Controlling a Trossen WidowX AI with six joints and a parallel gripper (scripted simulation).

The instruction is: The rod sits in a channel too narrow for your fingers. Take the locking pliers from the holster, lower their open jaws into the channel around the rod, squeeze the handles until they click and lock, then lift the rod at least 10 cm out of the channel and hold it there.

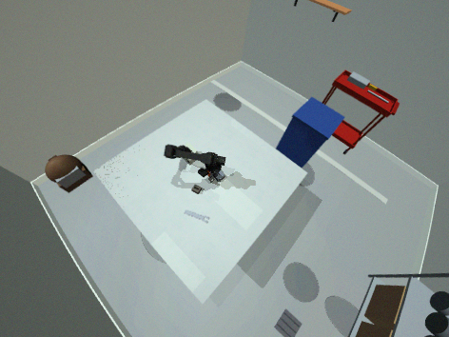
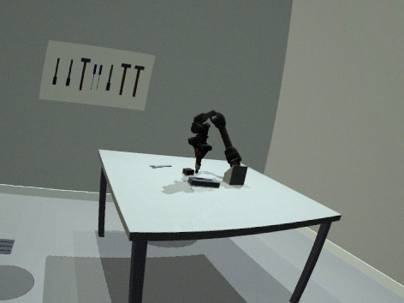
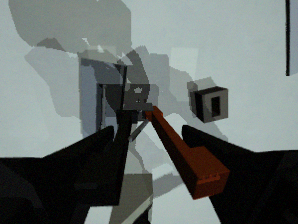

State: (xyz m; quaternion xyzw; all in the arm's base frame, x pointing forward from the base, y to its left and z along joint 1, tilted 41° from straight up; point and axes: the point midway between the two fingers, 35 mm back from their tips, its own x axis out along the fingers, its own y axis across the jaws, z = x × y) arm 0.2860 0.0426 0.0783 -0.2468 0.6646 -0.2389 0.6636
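The grey channel block is 3 cm behind my gripper tip, 9 cm to the left of it and 12 cm below it. Also, from my gripper tip: flat grey strip 17 cm ahead, 26 cm to the right, 14 cm below; dark holster 1 cm behind, 13 cm to the right, 13 cm below.
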